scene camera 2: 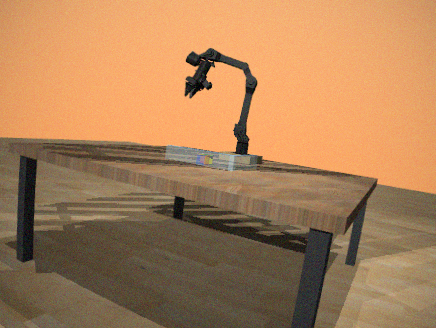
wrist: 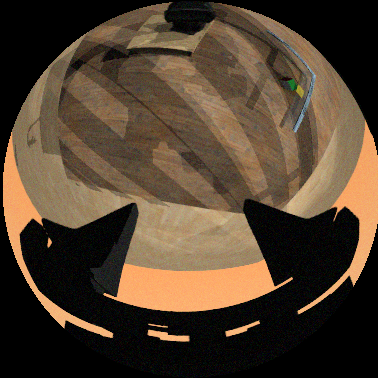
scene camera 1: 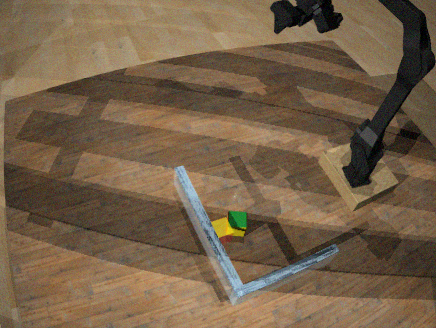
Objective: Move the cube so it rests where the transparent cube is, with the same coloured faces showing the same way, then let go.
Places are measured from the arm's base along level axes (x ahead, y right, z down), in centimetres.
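Where they show: gripper, fingertip midpoint: (scene camera 2: 187,97) (wrist: 191,206) (scene camera 1: 287,28); arm's base at its link origin: (scene camera 2: 241,154) (scene camera 1: 356,175).
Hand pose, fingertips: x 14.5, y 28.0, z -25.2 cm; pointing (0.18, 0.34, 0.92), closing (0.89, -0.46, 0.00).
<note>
Things, the pixels of their top centre, and the offset from my fingertips. Level surfaces: height alone.
- solid cube at its top centre: (scene camera 1: 237,219) (wrist: 292,84) dy -32.9, dx +19.0, dz +25.4 cm
- transparent cube at its top centre: (scene camera 1: 221,227) (wrist: 299,90) dy -34.2, dx +23.0, dz +25.4 cm
- table at its surface level: dz +29.3 cm
The solid cube (scene camera 1: 237,220) (wrist: 292,84) shows a green top and a yellow side in scene view 1. The transparent cube (scene camera 1: 220,227) (wrist: 300,91) shows a yellow top and a reddish side, and lies right beside the solid cube, between it and the long wall. In scene view 2 the two overlap as a small blue, purple and yellow patch, too small to tell apart. My gripper (scene camera 2: 188,95) (wrist: 191,206) is open and empty, high above the table and far from both cubes.
A pale blue see-through L-shaped wall (scene camera 1: 200,212) (scene camera 2: 182,153) (wrist: 305,104) stands around the cubes on two sides; its long arm is close to the transparent cube. The arm stands on a wooden base block (scene camera 1: 377,191) (wrist: 145,41). Dark striped shadows cross the table (scene camera 2: 250,185).
</note>
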